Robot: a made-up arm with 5 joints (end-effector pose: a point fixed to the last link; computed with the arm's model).
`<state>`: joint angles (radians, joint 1 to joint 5).
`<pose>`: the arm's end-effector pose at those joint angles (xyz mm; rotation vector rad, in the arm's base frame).
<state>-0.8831 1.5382 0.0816 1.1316 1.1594</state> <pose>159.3 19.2 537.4 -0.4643 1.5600 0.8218</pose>
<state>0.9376 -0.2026 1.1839 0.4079 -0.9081</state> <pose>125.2 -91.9 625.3 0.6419 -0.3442 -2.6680</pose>
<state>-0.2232 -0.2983 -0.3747 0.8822 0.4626</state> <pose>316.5 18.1 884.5 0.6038 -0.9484 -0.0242</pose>
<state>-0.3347 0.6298 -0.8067 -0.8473 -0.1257</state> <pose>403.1 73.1 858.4 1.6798 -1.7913 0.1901</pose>
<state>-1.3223 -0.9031 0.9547 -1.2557 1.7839</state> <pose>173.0 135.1 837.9 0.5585 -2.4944 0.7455</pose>
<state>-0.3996 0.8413 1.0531 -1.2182 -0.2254</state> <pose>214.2 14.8 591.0 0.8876 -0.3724 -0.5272</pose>
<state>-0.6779 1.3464 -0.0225 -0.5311 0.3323</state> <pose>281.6 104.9 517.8 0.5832 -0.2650 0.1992</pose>
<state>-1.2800 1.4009 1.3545 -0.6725 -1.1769</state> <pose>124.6 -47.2 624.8 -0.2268 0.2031 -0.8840</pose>
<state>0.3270 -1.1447 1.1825 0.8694 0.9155</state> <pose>203.1 -67.2 696.7 0.1027 -0.3252 -0.2913</pose>
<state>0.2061 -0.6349 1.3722 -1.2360 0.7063</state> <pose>233.5 -58.8 729.5 0.1530 -1.7369 -0.0938</pose>
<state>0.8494 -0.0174 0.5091 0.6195 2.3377</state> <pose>197.4 -161.3 674.7 -0.3624 0.1867 0.4704</pose>
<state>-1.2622 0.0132 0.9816 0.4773 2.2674</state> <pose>172.5 105.8 622.4 -0.4130 0.1961 2.5466</pose>
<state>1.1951 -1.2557 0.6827 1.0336 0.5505</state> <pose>109.3 -122.6 797.5 -0.1125 -0.9253 -1.3255</pose>
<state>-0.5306 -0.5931 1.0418 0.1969 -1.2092</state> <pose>259.5 57.2 689.2 1.3686 -0.0914 -1.2747</pose>
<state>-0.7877 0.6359 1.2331 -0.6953 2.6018</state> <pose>175.0 28.6 590.7 -0.5733 -0.1183 2.3277</pose>
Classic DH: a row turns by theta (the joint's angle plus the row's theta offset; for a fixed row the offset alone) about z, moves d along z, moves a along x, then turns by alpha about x. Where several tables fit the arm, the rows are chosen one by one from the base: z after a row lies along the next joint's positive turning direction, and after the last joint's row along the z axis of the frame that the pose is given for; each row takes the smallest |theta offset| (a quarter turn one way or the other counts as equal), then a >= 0, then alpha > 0; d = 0 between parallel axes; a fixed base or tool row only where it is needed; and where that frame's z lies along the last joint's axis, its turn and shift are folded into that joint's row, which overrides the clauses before.
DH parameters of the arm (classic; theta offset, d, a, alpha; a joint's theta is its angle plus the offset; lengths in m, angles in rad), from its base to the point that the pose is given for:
base (fixed): 0.0997 0 0.1005 3.1416
joint 1: 0.0997 -0.72 0.03 1.5708
joint 2: -1.3909 0 0.1118 0
joint 3: 1.5235 0 0.1513 0
joint 4: 1.4382 -0.04 0.01 -1.5708
joint 5: 0.2353 -0.07 0 -0.3916
tool (fixed): 1.9712 0 0 0

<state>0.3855 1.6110 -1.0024 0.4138 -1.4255</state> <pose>343.2 -131.9 528.5 1.1355 -0.5156 -2.4497</pose>
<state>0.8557 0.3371 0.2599 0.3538 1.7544</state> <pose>221.0 -190.3 653.6 -0.2952 -0.0623 -0.0846</pose>
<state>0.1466 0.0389 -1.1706 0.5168 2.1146</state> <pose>291.1 -58.7 988.6 -1.2885 -1.4090 0.4196</pose>
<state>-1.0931 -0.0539 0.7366 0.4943 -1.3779</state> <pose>211.6 138.5 652.3 0.7633 0.2750 -1.1244</pose>
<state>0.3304 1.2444 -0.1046 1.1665 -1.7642</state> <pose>210.7 -70.2 546.5 -0.4738 0.2177 -2.9921</pose>
